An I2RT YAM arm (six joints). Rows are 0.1 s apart.
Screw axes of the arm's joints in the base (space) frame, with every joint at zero. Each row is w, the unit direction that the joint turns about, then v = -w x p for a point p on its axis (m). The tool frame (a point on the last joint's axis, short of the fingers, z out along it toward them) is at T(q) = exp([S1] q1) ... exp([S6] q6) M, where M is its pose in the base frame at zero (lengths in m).
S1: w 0 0 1 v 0 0 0
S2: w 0 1 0 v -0.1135 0 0.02
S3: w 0 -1 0 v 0.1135 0 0.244
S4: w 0 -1 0 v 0.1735 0 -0.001
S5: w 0 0 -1 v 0 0.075 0
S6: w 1 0 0 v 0 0.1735 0
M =
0 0 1 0.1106
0 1 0 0
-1 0 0 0.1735
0 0 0 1
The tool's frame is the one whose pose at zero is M.
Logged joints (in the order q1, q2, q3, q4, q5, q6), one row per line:
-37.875 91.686 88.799 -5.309 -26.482 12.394
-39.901 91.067 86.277 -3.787 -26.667 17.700
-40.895 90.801 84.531 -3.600 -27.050 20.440
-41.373 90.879 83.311 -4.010 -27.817 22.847
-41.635 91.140 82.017 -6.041 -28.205 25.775
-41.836 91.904 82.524 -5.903 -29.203 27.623
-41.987 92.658 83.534 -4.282 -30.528 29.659
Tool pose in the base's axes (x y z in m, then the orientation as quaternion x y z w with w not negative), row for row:
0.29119 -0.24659 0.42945 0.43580 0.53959 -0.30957 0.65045
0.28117 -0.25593 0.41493 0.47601 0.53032 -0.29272 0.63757
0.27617 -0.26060 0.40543 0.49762 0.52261 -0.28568 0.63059
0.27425 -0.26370 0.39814 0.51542 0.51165 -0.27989 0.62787
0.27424 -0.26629 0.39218 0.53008 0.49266 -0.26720 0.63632
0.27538 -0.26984 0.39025 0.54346 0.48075 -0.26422 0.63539
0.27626 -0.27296 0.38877 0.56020 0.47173 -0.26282 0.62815
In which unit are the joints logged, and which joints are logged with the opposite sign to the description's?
The joints are logged in degrees. Opposite sign: q4, q5.
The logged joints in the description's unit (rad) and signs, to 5 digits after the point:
-0.66104 1.60022 1.54983 0.09266 0.46220 0.21632
-0.69640 1.58942 1.50582 0.06610 0.46543 0.30892
-0.71375 1.58478 1.47534 0.06283 0.47211 0.35675
-0.72210 1.58614 1.45405 0.06999 0.48550 0.39876
-0.72667 1.59069 1.43147 0.10544 0.49227 0.44986
-0.73018 1.60403 1.44032 0.10303 0.50969 0.48211
-0.73281 1.61719 1.45794 0.07473 0.53281 0.51765

